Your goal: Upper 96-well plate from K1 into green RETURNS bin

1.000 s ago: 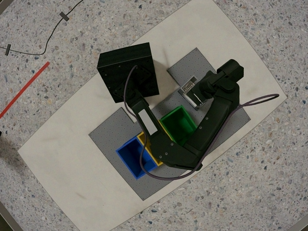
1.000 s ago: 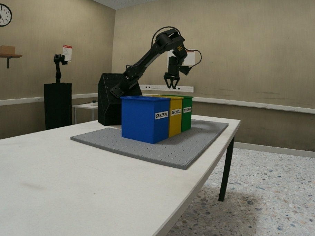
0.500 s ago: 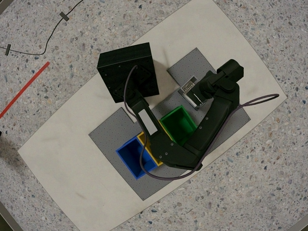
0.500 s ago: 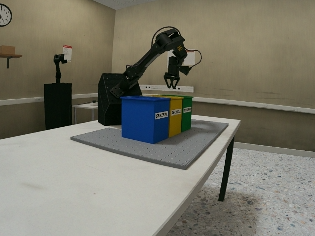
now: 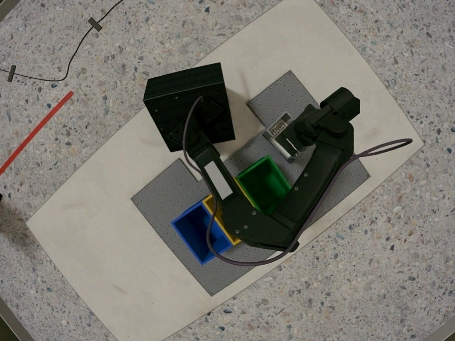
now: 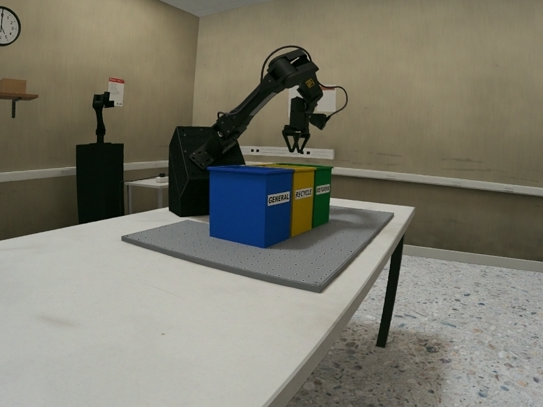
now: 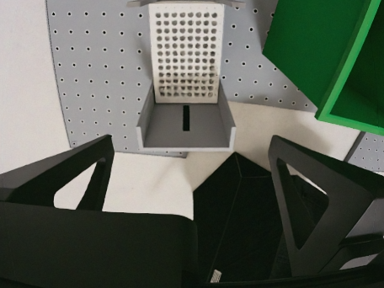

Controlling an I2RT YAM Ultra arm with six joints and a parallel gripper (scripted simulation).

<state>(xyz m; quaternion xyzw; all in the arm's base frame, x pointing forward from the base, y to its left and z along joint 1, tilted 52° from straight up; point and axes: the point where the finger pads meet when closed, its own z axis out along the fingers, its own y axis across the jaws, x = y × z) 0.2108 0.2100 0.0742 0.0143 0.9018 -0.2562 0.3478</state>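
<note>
The 96-well plate lies 18 cm below my hand. Round my hand: green returns bin: 19 cm to the right, 13 cm below, 3 cm ahead; then yellow bin: 31 cm to the right, 13 cm below, 3 cm behind; then blue bin: 43 cm to the right, 13 cm below, 8 cm behind.
</note>
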